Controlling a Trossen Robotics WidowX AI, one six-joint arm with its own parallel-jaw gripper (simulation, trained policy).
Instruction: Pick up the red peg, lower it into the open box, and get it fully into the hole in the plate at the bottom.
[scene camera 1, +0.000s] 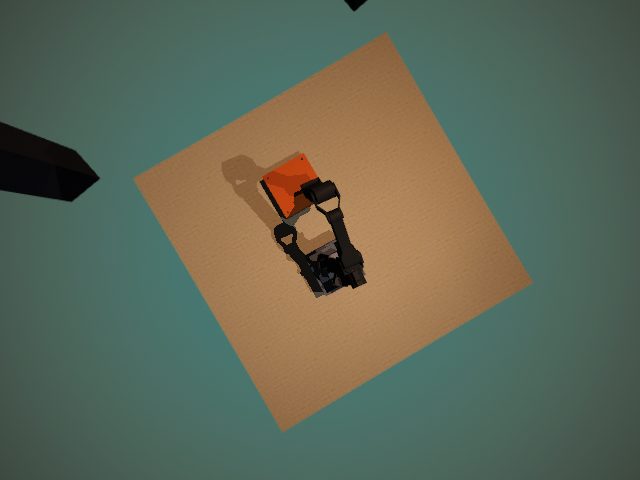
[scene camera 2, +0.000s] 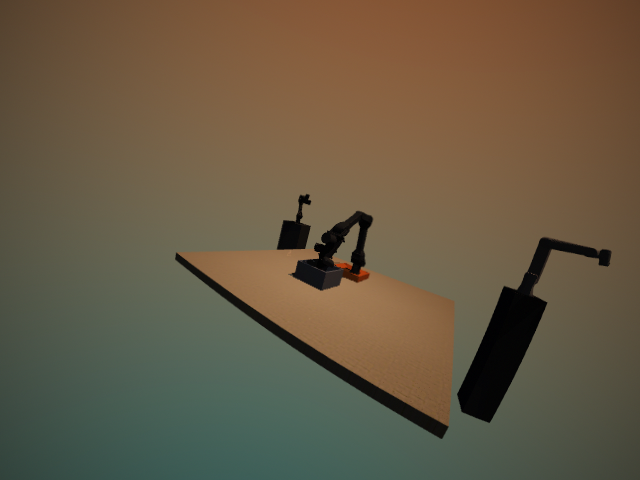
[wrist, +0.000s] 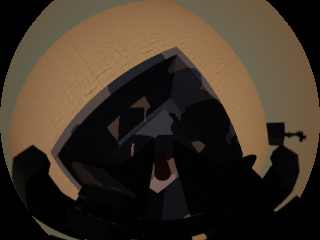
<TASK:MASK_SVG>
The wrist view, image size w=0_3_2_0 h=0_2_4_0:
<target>my gripper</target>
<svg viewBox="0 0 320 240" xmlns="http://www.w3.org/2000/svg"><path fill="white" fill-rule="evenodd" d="M300 164L295 151L279 145L269 156L271 168L260 177L252 168L256 155L217 163L179 140L173 141L173 161L189 215L193 217L164 221L139 220L144 219L155 141L149 141L117 167L73 161L73 171L83 183L77 200L69 199L53 183L48 173L51 161L33 144L12 160L11 177L21 201L35 219L76 240L193 240L192 237L213 229L216 235L207 240L267 240L299 201L295 195L287 205L273 211L293 192Z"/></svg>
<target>dark box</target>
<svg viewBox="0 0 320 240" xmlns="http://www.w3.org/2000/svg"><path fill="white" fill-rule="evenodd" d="M180 176L159 193L149 188L145 216L139 220L164 221L191 216L179 180ZM183 51L175 47L141 61L136 67L117 76L111 84L103 88L103 91L93 96L79 113L76 113L51 152L61 171L76 189L80 191L83 183L73 171L73 161L85 160L89 163L117 167L121 163L113 157L112 152L163 109L175 120L184 136L191 140L191 144L195 145L199 155L217 163L243 157L240 141L223 104L207 79L201 75L199 68L196 68Z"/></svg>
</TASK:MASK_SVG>
